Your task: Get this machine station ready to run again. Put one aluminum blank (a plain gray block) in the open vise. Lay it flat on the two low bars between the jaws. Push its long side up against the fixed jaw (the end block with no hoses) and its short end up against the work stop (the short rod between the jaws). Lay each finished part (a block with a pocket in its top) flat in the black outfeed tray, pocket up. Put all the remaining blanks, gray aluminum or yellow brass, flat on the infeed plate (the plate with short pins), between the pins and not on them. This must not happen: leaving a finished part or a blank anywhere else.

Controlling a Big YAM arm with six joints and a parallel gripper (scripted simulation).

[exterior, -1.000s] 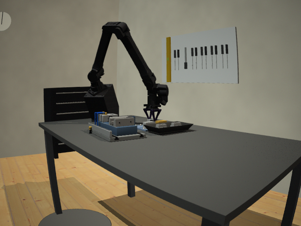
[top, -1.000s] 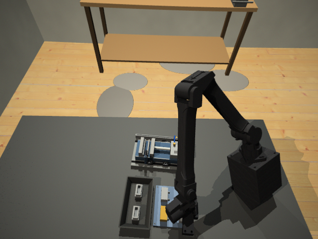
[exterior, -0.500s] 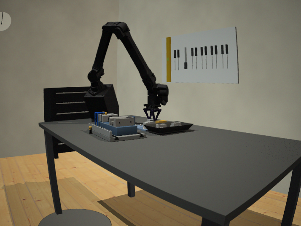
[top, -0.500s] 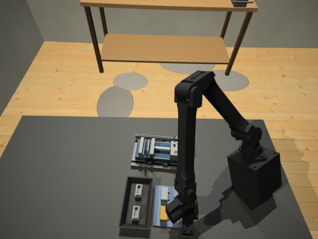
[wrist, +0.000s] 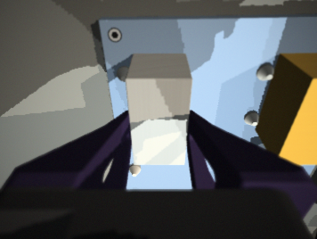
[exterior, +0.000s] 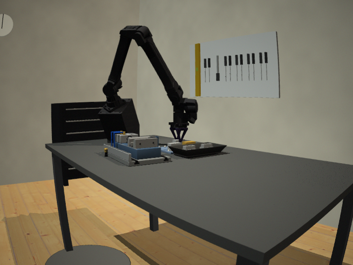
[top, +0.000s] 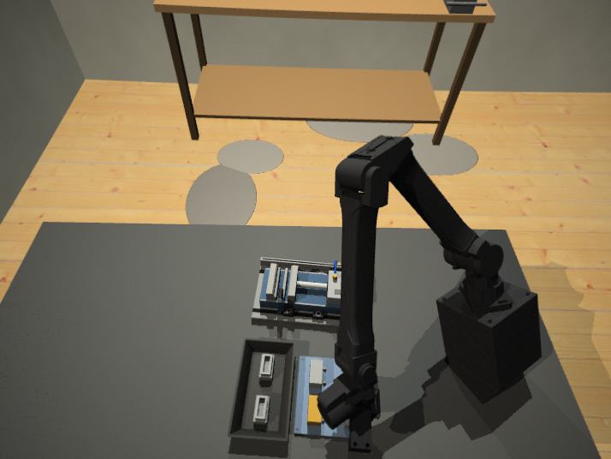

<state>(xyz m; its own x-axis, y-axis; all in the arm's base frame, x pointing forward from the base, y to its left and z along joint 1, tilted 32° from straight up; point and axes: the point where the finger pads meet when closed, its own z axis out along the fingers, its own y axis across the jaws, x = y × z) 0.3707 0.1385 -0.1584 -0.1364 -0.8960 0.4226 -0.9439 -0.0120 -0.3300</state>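
The gray aluminum blank is 2 cm below my hand. From my hand the other things lie so: brass blank (9 cm ahead, 1 cm to the right, 2 cm below); infeed plate (4 cm ahead, 5 cm to the right, 4 cm below); work stop rod (16 cm ahead, 30 cm to the right, 5 cm above).
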